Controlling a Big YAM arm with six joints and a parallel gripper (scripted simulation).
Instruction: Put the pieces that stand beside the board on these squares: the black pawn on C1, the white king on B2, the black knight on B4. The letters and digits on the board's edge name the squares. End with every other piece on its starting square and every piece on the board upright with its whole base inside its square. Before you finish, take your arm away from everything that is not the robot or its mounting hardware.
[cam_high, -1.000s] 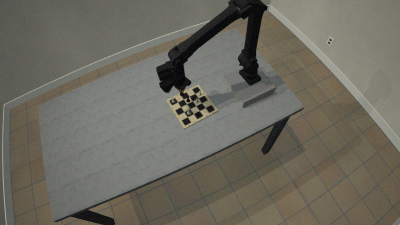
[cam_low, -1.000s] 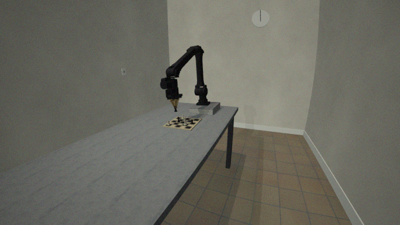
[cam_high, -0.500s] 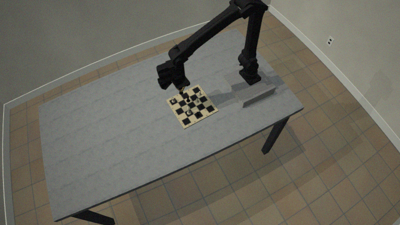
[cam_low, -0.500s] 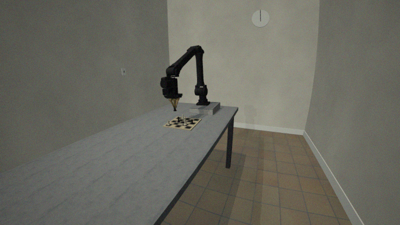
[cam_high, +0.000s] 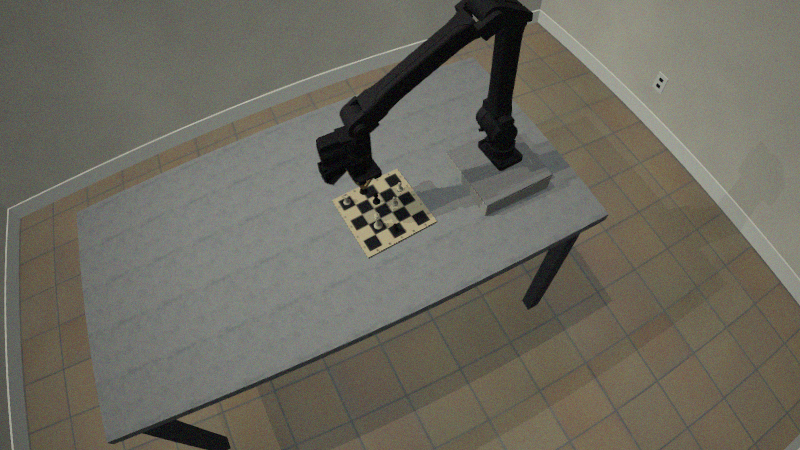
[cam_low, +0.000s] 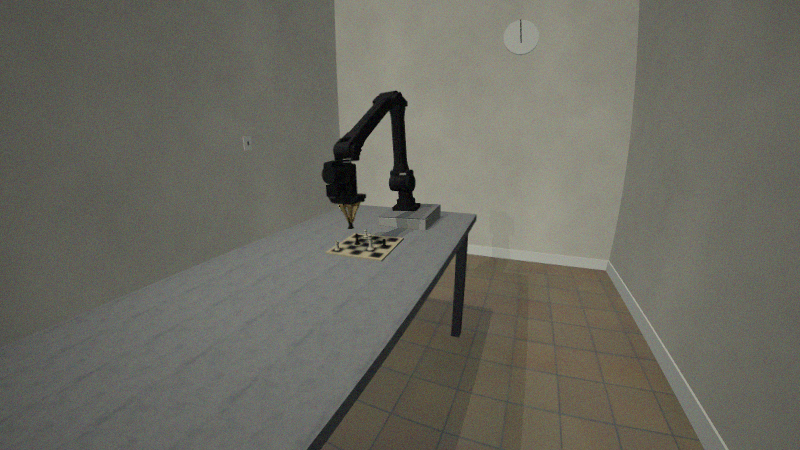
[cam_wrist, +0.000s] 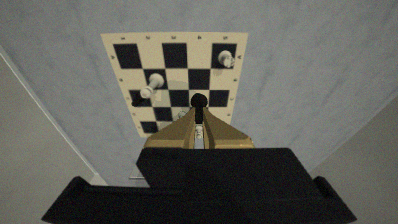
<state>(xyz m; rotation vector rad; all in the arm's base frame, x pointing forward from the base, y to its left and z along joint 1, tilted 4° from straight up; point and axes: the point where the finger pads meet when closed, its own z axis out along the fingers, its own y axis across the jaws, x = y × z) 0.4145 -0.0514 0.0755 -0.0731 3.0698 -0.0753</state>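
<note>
Now: the black chess piece 80 mm below my hand and 30 mm behind it. The rest, counted from my hand: chessboard 100 mm below, 40 mm to the left, 30 mm behind; then white king 70 mm to the left, 70 mm below; then black pawn 110 mm to the left, 90 mm below, 30 mm behind.
</note>
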